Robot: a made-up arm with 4 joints. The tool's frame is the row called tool.
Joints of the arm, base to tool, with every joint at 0 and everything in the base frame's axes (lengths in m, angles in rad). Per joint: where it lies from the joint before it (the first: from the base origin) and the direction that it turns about. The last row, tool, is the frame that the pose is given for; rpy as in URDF.
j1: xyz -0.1 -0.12 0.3 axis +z
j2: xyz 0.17 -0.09 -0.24 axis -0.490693 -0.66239 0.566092
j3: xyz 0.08 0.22 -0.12 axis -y
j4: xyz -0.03 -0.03 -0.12 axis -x
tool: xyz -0.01 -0.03 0.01 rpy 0 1.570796 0
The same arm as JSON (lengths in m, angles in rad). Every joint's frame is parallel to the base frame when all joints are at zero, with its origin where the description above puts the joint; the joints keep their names.
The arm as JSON. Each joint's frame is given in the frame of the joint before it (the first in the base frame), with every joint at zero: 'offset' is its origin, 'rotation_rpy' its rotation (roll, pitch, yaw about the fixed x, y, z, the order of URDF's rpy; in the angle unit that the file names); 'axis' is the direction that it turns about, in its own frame. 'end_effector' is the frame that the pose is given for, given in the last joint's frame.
{"length_unit": "m", "angle_unit": "rad", "chain": [
  {"id": "j1", "offset": [-0.1, -0.12, 0.3], "rotation_rpy": [0.0, 0.0, 0.0], "axis": [0.0, 0.0, 1.0]},
  {"id": "j2", "offset": [0.17, -0.09, -0.24], "rotation_rpy": [0.0, 0.0, 0.0], "axis": [-0.490693, -0.66239, 0.566092]},
  {"id": "j3", "offset": [0.08, 0.22, -0.12], "rotation_rpy": [0.0, 0.0, 0.0], "axis": [0.0, -1.0, 0.0]},
  {"id": "j4", "offset": [-0.03, -0.03, -0.12], "rotation_rpy": [0.0, 0.0, 0.0], "axis": [-1.0, 0.0, 0.0]}
], "end_effector": {"offset": [-0.01, -0.03, 0.01], "rotation_rpy": [0.0, 1.5708, 0.0]}}

